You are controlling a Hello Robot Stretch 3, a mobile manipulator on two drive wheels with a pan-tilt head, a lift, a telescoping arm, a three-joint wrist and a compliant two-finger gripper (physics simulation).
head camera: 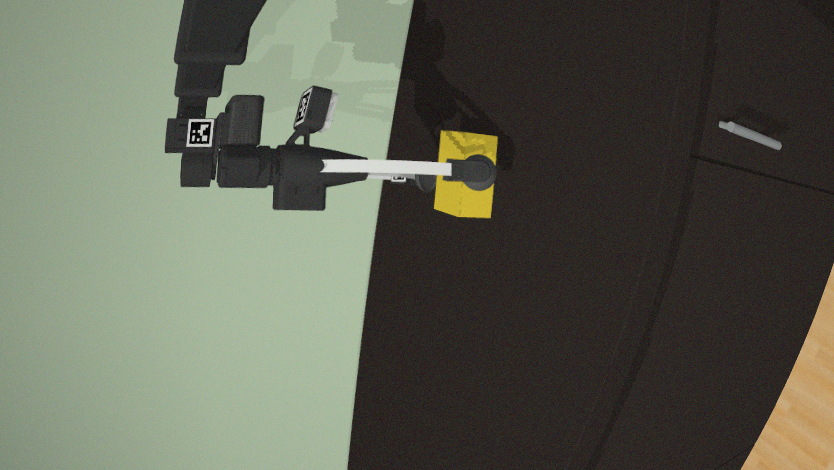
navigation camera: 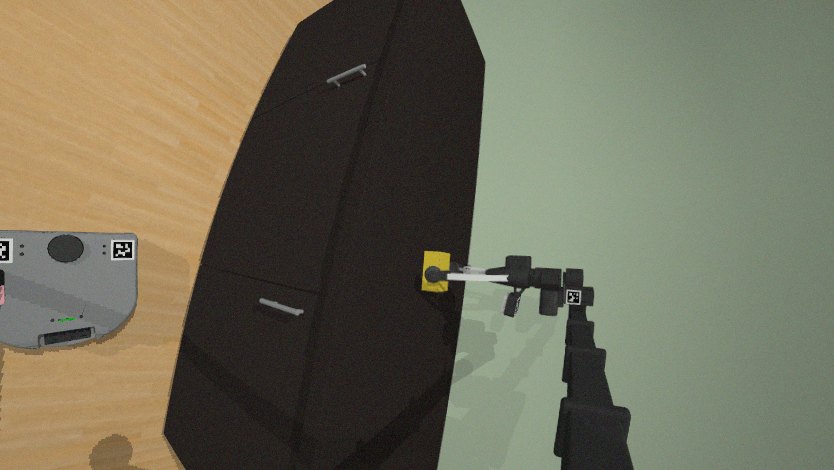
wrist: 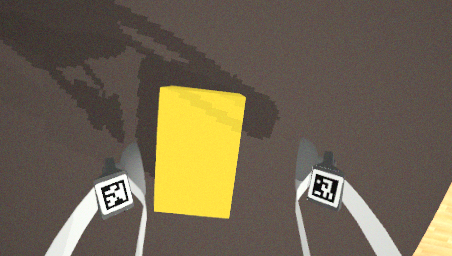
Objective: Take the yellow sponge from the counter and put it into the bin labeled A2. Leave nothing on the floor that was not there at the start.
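Places are measured from the robot's base along level axes (x down, y right, z back), in metres.
Where they show: gripper, between the fingertips: [head camera: 464,175] [navigation camera: 437,270] [wrist: 220,158]; robot's base, origin of its link: [navigation camera: 67,247].
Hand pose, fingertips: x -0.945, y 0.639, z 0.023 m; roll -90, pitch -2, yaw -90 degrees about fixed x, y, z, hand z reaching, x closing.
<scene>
Each offset is from my fingertips to the top centre of the thing. "spot": to the spot under its first point. Level surfaces: height alone.
The yellow sponge {dx -0.010, dy +0.018, dz +0.004 m} [head camera: 475,201] [navigation camera: 436,258] [wrist: 195,150] is a block on the dark counter {dx +0.035 m} [head camera: 525,291] [navigation camera: 408,175] [wrist: 350,75], near its wall-side edge. My gripper [head camera: 452,176] [navigation camera: 444,272] [wrist: 220,158] is open and empty. It hangs over the sponge, and in the head view one fingertip covers part of it. In the wrist view the sponge shows between the two fingers, nearer the left one, with its far end beyond the fingertips. The height of the fingers above the sponge is hard to tell. The bin labeled A2 does not show in these views.
The green wall [head camera: 175,321] [navigation camera: 671,145] runs along the counter's back edge. Bar handles {spot: dx +0.183, dy -0.318, dz +0.064 m} [head camera: 752,135] [navigation camera: 281,307] are on the counter's front. My grey base [navigation camera: 87,286] stands on the wooden floor {dx +0.945 m} [navigation camera: 145,145] in front of the counter. My arm [navigation camera: 589,379] extends alongside the wall.
</scene>
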